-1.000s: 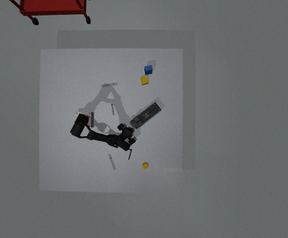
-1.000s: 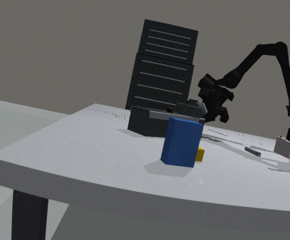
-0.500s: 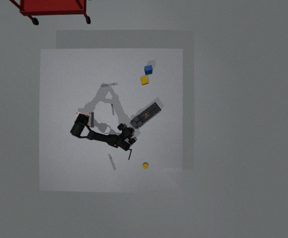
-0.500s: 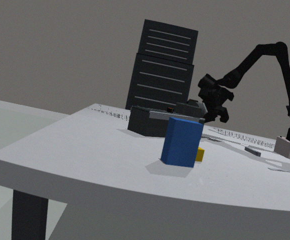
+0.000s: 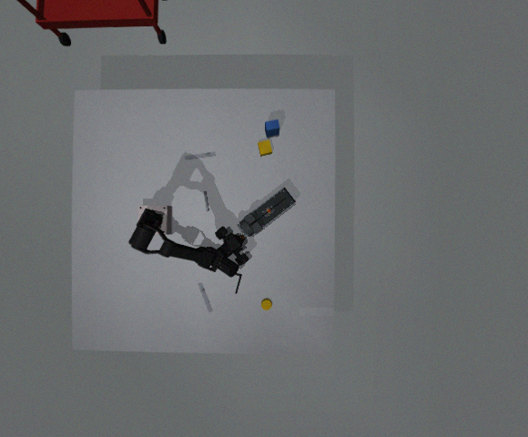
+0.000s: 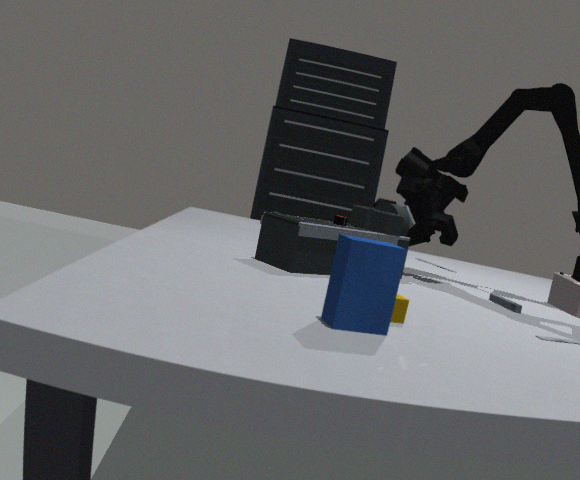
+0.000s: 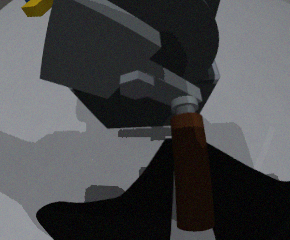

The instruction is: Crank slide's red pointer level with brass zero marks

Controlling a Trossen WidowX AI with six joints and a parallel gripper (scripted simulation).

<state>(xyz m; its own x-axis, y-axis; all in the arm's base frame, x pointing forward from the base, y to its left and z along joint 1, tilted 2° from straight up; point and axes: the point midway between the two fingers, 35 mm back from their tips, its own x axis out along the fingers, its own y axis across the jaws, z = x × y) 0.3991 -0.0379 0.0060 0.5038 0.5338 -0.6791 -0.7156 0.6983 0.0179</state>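
The brown crank handle lies 3 cm above my gripper tip, 1 cm to the right of it and 1 cm behind it. From my gripper tip the other things lie so: red pointer 14 cm to the left, 10 cm ahead, 4 cm above; then black hex key 21 cm to the right, 4 cm below; then yellow block 44 cm to the left, 4 cm ahead, 3 cm below.
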